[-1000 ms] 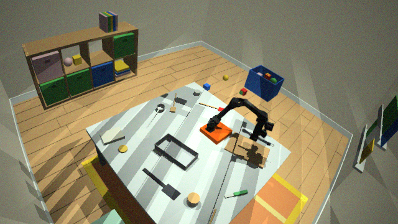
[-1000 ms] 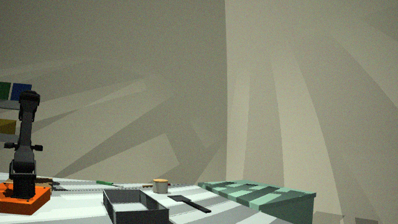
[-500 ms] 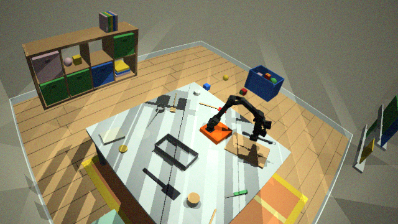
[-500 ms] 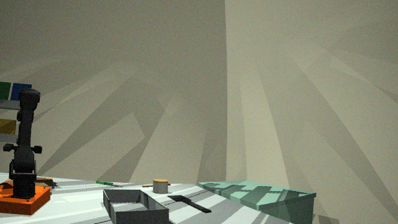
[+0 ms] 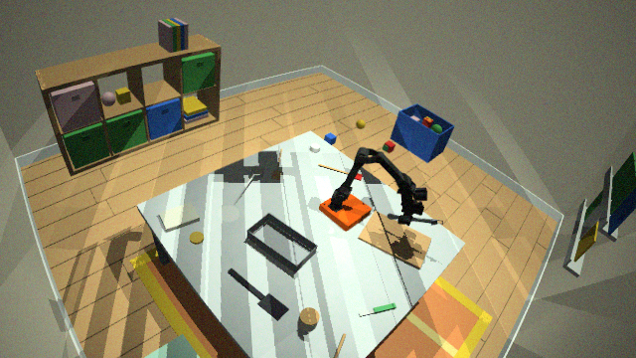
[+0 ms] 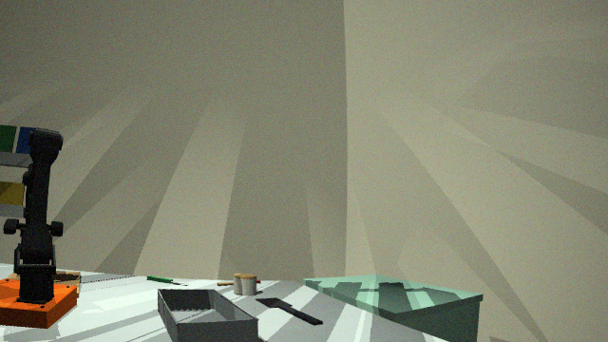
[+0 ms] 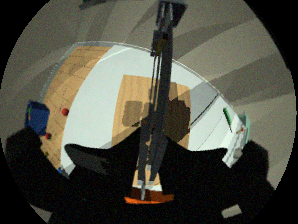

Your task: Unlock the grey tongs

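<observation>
My gripper tip is now 100 mm above the wooden board, 40 mm short of it and 20 mm to the left of it. From my gripper tip the other things lie so: pale block: 870 mm ahead, 790 mm to the right, 90 mm below; black spatula: 810 mm ahead, 200 mm to the right, 100 mm below; roasting tin: 550 mm ahead, 360 mm to the right, 70 mm below.
</observation>
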